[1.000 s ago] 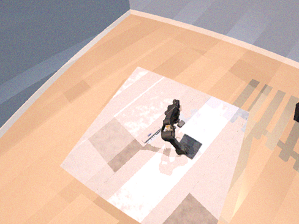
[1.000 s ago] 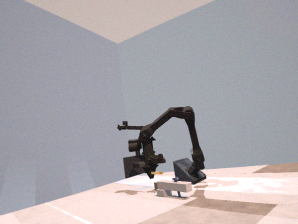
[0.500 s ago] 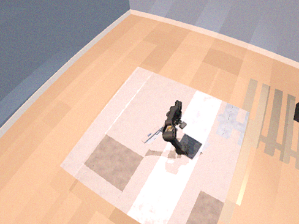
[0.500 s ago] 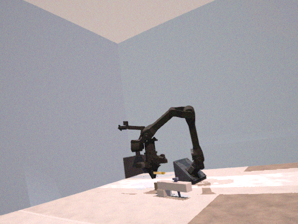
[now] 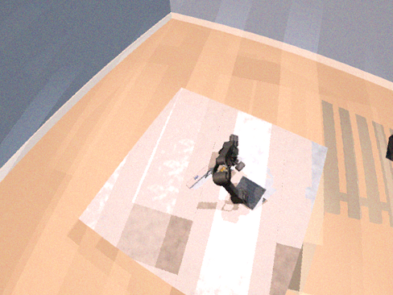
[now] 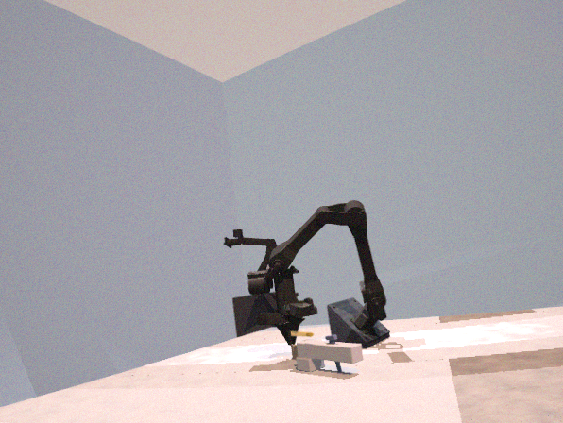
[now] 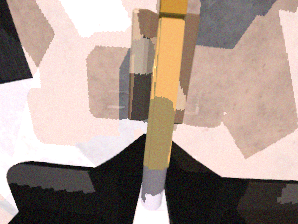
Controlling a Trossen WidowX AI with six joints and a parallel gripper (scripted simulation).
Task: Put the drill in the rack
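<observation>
The brown block is 5 cm to the left of my gripper tip, 2 cm below it and 1 cm ahead of it. The rest, counted from my gripper tip: pale block 20 cm to the left, 12 cm ahead; then purple key 22 cm to the left, 13 cm ahead, 2 cm above; then yellow drill 4 cm to the left, 3 cm above, 1 cm ahead.
</observation>
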